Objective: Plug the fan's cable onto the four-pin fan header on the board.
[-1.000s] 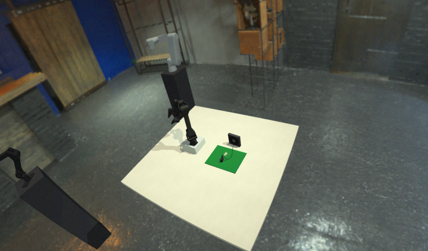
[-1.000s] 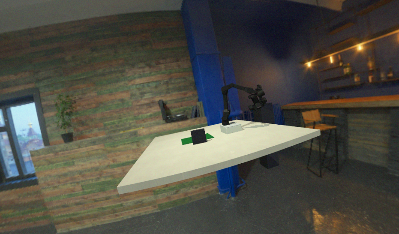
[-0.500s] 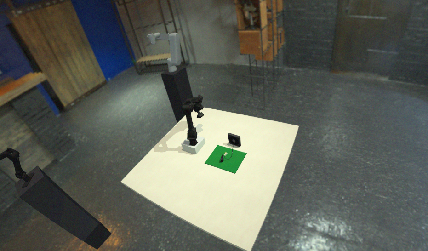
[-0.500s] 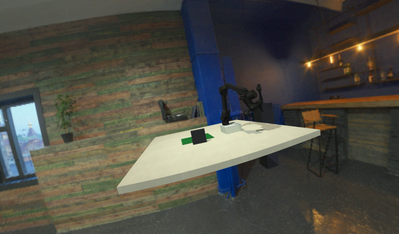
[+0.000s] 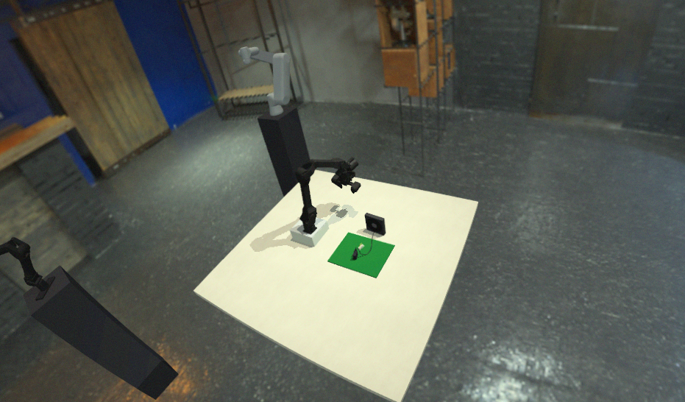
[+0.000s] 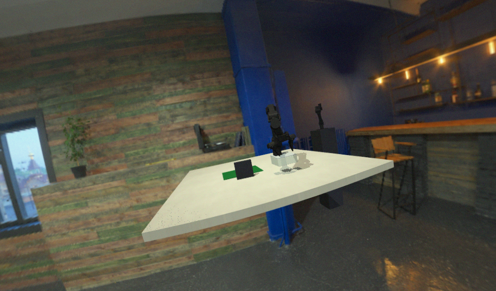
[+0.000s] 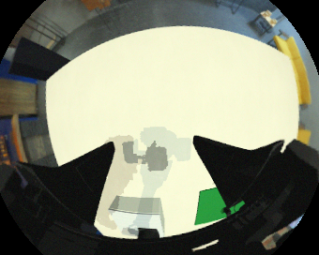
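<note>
The black plug lies 370 mm to the right of my gripper tip, 260 mm ahead of it and 110 mm below it. The rest, counted from my gripper tip: black fan box: 270 mm ahead, 150 mm to the right, 70 mm below; then pale header: 300 mm to the right, 250 mm ahead, 130 mm below; then green board: 340 mm to the right, 270 mm ahead, 140 mm below.
</note>
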